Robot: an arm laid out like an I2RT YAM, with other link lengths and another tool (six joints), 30 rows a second.
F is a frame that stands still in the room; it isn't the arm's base.
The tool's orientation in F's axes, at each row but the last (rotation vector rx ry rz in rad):
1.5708, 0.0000, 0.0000
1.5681, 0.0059, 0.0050
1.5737, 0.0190, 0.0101
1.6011, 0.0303, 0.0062
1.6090, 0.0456, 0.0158
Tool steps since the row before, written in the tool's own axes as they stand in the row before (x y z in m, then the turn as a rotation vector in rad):
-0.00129, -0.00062, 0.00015, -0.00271, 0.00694, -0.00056
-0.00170, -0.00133, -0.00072, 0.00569, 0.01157, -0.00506
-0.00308, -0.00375, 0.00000, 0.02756, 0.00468, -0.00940
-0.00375, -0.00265, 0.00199, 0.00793, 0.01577, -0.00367
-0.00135, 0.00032, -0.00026, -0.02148, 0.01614, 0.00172
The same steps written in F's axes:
-0.00129, -0.00015, -0.00062, -0.00271, 0.00056, 0.00694
-0.00171, 0.00070, -0.00133, 0.00566, 0.00513, 0.01155
-0.00310, -0.00005, -0.00373, 0.02741, 0.00990, 0.00455
-0.00374, -0.00200, -0.00265, 0.00809, 0.00338, 0.01575
-0.00135, 0.00019, 0.00035, -0.02108, -0.00317, 0.01645

